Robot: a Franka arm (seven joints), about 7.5 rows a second.
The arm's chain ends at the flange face. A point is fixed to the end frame.
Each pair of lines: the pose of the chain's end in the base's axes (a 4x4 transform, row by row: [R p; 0 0 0 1], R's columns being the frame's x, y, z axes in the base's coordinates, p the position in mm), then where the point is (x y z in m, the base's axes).
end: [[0.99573 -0.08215 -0.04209 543.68], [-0.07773 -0.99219 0.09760 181.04], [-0.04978 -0.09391 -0.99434 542.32], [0 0 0 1]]
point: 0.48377 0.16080 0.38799
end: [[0.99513 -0.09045 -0.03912 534.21], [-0.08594 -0.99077 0.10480 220.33], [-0.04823 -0.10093 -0.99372 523.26], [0 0 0 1]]
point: 0.47446 0.20167 0.36867
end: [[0.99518 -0.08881 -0.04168 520.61], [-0.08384 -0.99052 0.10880 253.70], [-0.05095 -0.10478 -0.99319 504.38], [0 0 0 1]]
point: 0.46053 0.23556 0.34986
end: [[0.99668 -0.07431 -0.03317 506.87], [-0.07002 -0.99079 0.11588 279.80], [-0.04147 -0.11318 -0.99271 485.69], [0 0 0 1]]
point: 0.44859 0.26204 0.33043
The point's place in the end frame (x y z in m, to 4 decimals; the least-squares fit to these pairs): -0.0504 0.0395 0.1540
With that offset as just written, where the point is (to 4 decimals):
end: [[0.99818 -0.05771 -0.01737 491.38], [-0.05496 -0.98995 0.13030 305.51], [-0.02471 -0.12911 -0.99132 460.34], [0 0 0 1]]
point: 0.4361 0.2892 0.3038
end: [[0.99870 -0.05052 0.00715 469.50], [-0.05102 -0.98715 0.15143 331.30], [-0.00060 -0.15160 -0.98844 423.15], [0 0 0 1]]
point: 0.4183 0.3182 0.2650
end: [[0.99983 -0.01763 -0.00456 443.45], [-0.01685 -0.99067 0.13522 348.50], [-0.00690 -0.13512 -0.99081 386.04], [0 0 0 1]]
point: 0.3917 0.3310 0.2285
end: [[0.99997 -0.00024 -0.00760 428.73], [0.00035 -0.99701 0.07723 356.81], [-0.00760 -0.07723 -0.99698 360.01], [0 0 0 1]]
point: 0.3772 0.3293 0.2038
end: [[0.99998 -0.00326 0.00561 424.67], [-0.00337 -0.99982 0.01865 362.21], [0.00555 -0.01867 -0.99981 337.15], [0 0 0 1]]
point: 0.3750 0.3258 0.1822
